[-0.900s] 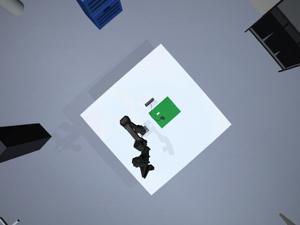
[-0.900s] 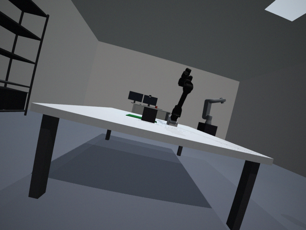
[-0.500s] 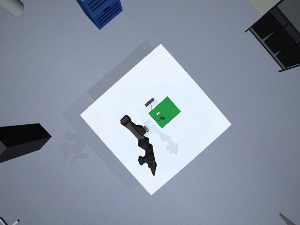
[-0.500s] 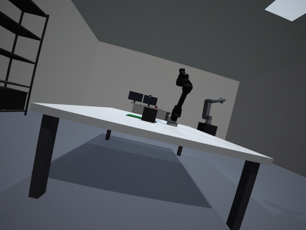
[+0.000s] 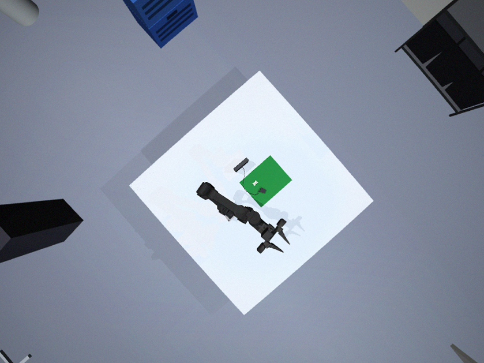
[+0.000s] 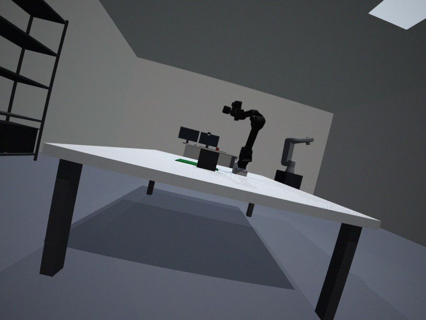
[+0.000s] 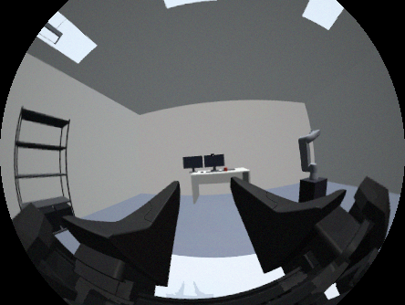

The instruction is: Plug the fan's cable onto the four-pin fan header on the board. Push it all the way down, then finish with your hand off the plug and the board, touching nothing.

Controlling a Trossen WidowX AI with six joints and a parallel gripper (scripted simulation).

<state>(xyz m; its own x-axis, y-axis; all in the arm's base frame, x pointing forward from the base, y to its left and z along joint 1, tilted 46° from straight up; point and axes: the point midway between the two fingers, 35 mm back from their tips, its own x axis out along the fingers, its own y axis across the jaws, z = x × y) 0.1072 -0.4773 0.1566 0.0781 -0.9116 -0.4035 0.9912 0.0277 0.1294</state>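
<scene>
My gripper tip is 130 mm short of the black plug, 200 mm to the right of it and 520 mm above it. Also, from my gripper tip: fan (150 mm ahead, 430 mm to the left, 470 mm below); then green board (200 mm ahead, 230 mm to the left, 550 mm below); then white four-pin header (130 mm ahead, 280 mm to the left, 530 mm below).
</scene>
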